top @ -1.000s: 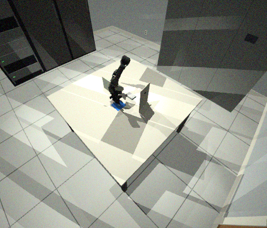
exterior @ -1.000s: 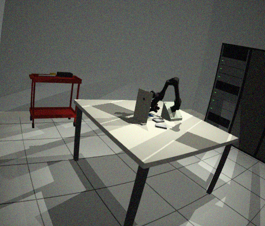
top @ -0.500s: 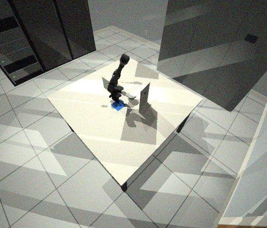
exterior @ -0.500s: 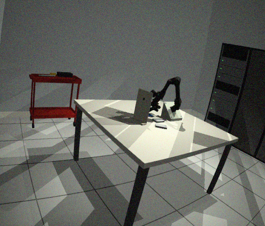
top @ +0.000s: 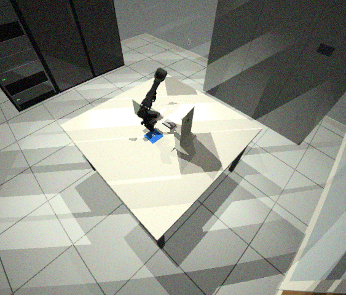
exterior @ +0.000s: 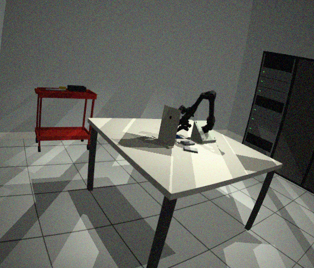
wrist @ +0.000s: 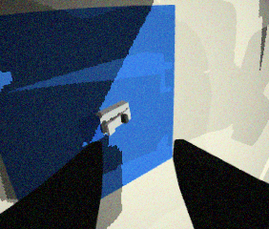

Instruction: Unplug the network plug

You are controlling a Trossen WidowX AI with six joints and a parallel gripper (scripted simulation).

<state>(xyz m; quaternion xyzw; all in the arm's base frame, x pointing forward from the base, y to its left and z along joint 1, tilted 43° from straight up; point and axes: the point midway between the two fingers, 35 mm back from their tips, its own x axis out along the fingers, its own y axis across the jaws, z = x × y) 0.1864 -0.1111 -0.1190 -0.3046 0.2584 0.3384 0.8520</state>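
My gripper tip is now 1 cm short of the network plug and 4 cm above it. From my gripper tip the other things lie so: grey upright panel: 25 cm ahead, 13 cm to the left, 9 cm above; blue marked square: 1 cm ahead, 4 cm below.
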